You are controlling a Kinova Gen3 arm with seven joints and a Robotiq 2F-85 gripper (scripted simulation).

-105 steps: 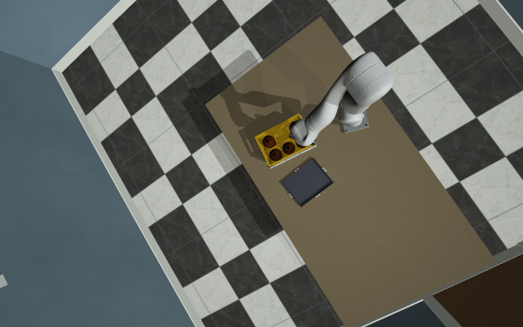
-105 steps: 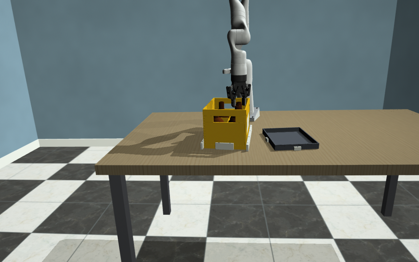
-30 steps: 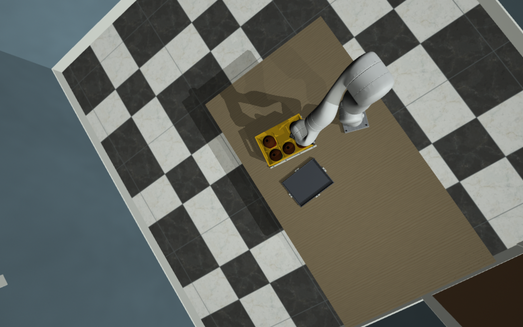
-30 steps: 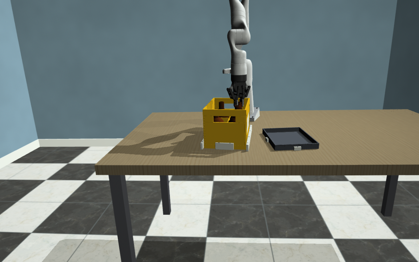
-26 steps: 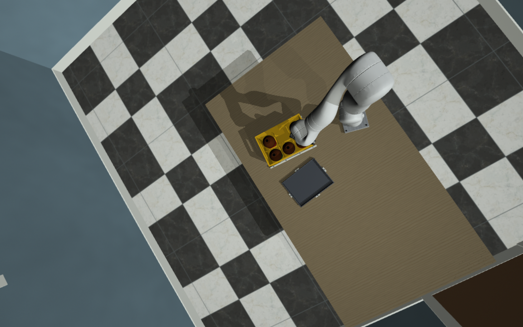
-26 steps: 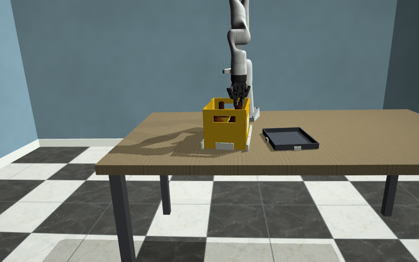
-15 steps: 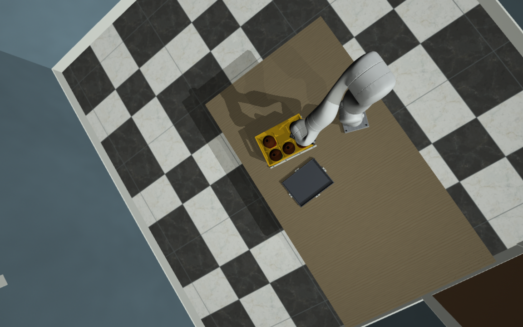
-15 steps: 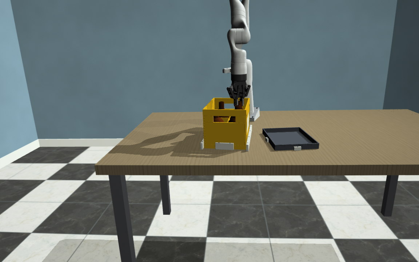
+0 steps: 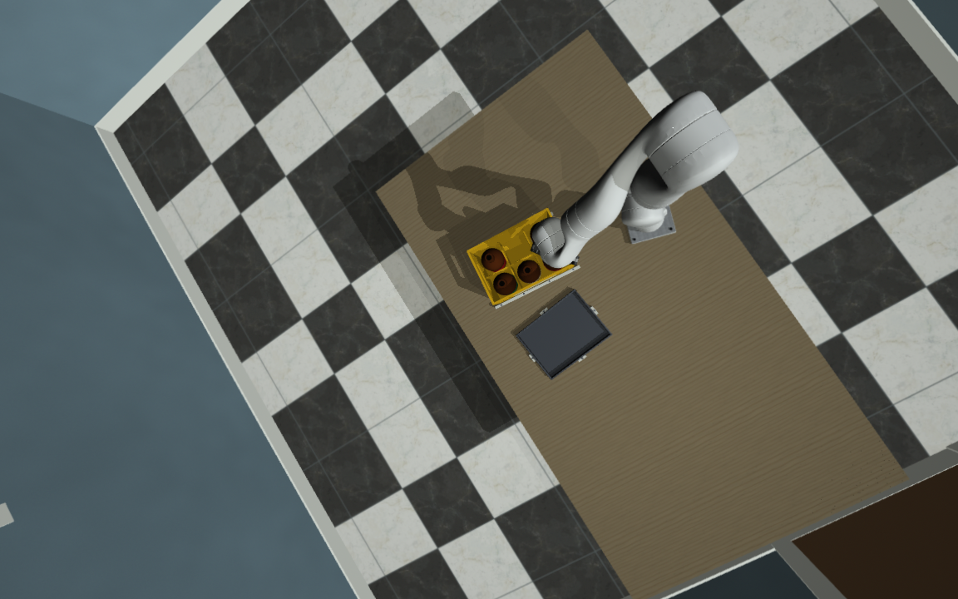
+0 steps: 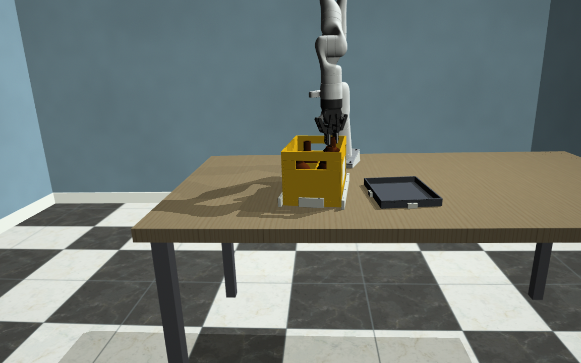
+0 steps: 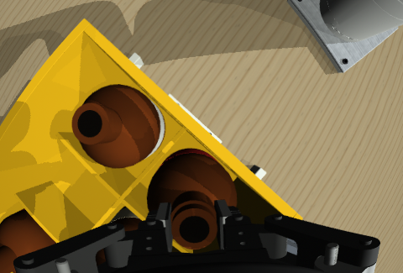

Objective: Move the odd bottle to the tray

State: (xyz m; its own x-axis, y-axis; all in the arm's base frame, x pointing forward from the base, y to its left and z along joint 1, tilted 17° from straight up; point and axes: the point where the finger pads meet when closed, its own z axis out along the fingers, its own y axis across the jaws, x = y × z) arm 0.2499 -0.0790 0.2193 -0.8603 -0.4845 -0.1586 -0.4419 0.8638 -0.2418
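Right now the brown bottle is 70 mm below my hand. Round my hand: yellow crate: 90 mm below, 70 mm to the right, 70 mm ahead; dark tray: 200 mm to the left, 160 mm below, 150 mm ahead.
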